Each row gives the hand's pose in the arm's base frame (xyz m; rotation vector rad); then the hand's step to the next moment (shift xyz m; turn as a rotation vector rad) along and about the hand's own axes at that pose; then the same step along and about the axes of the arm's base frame.
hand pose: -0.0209 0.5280 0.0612 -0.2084 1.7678 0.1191
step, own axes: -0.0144 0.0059 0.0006 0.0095 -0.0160 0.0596
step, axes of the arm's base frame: 0.0022 0.0070 0.0138 0.0586 -0.0048 -0.0210
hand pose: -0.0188 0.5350 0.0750 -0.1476 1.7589 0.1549
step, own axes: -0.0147 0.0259 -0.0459 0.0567 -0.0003 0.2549
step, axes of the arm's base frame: -0.0462 0.0171 0.0238 0.2349 0.0463 -0.1042
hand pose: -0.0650 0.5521 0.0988 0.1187 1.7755 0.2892
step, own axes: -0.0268 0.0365 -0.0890 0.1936 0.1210 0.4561
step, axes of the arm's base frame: -0.0832 0.0172 0.0524 0.3904 0.2216 -0.2422
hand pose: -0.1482 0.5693 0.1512 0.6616 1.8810 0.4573
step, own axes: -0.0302 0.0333 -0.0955 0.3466 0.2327 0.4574
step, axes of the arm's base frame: -0.0711 0.0056 0.0778 0.3711 0.4048 -0.2861
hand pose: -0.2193 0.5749 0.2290 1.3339 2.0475 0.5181
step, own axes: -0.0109 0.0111 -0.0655 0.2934 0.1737 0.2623
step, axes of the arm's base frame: -0.0348 -0.0045 0.0575 0.2124 0.3350 -0.1665
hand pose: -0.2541 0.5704 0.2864 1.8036 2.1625 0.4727
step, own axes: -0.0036 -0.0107 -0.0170 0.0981 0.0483 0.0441
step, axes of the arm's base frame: -0.0160 -0.0064 0.0109 0.0441 0.1075 -0.0203
